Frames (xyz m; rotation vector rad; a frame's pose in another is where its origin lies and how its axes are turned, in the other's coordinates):
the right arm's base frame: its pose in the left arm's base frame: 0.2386 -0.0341 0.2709 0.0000 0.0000 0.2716
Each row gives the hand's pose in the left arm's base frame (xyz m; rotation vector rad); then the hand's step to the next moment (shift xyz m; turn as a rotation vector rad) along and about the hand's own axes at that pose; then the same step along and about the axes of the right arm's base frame.
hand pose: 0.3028 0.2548 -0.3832 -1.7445 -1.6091 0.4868
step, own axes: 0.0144 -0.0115 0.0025 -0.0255 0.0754 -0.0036
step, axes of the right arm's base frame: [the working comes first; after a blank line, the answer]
step, axes of the left arm's base frame: -0.0076 0.0143 0.0091 0.0517 -0.0241 -0.0556

-0.0035 0.0159 0.0091 0.0434 -0.0371 -0.0556
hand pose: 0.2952 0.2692 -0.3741 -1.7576 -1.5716 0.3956
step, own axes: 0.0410 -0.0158 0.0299 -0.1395 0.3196 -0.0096
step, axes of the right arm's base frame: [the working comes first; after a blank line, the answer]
step, axes of the left arm's base frame: -0.0228 0.0480 0.0002 0.2091 -0.1300 -0.2471

-0.0090 0.0524 0.0002 0.1665 -0.1814 -0.2471
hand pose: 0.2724 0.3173 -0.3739 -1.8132 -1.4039 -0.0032
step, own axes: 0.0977 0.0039 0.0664 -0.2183 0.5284 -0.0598
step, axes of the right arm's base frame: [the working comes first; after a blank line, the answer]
step, axes of the left arm's base frame: 0.0096 0.1178 -0.0012 0.3704 -0.2312 -0.3738

0.0409 0.1109 -0.0012 0.2948 -0.3221 -0.3738
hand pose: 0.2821 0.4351 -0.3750 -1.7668 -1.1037 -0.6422
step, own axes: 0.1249 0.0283 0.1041 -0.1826 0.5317 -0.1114
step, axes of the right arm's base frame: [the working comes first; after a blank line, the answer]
step, axes of the left arm's base frame: 0.0785 0.1392 0.0412 0.3918 -0.2638 -0.3246

0.1129 0.1131 0.0412 0.3067 -0.3592 -0.3246
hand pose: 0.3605 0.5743 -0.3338 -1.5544 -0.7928 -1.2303
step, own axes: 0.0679 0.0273 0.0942 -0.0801 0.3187 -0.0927
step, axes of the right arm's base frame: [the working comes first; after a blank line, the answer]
step, axes of the left arm's base frame: 0.0746 0.0752 0.0548 0.2345 -0.1847 -0.1658

0.0921 0.0524 0.0548 0.1763 -0.2408 -0.1658
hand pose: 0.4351 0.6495 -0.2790 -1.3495 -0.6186 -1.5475
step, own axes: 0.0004 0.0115 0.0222 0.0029 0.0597 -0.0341
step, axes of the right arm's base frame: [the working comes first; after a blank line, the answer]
step, axes of the left arm's base frame: 0.0204 0.0140 0.0038 0.0375 -0.0547 -0.0185

0.0234 0.0080 0.0038 0.0214 -0.0627 -0.0185
